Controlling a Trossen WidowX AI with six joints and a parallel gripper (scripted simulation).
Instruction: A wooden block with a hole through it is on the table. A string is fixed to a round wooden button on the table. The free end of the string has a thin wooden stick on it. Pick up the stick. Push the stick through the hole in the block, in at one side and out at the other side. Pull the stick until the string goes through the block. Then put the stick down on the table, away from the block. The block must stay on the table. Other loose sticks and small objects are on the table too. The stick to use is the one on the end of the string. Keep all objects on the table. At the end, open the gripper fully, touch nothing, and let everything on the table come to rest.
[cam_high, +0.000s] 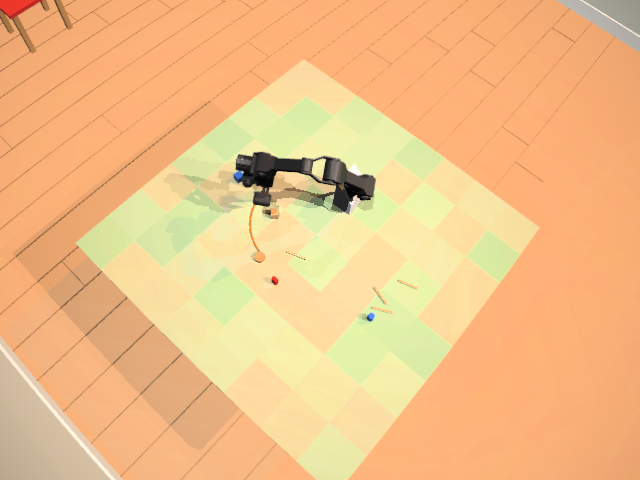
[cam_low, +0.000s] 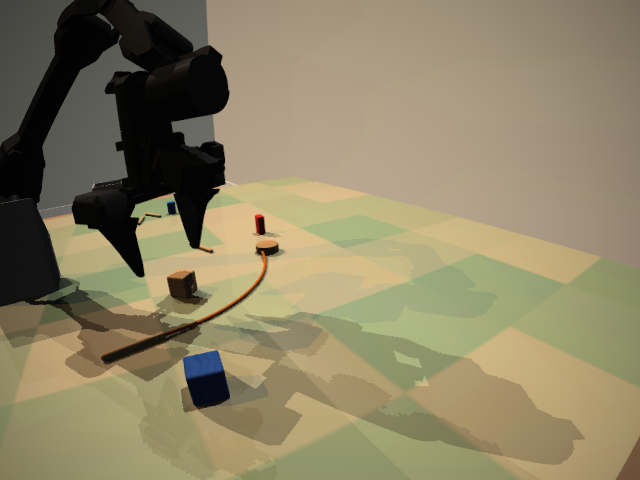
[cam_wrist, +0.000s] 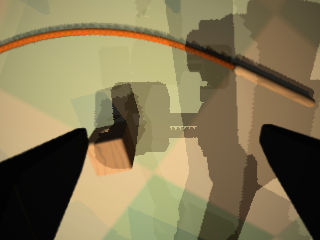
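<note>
Now: gripper tip 7 cm above the thin wooden stick, 5 cm to the left of it and 5 cm past it. The rest, counted from my gripper tip: round wooden button (17 cm ahead, 16 cm to the left, 6 cm below); blue cube (16 cm to the right, 5 cm below); wooden block (6 cm to the left, 6 cm below, 1 cm ahead).
</note>
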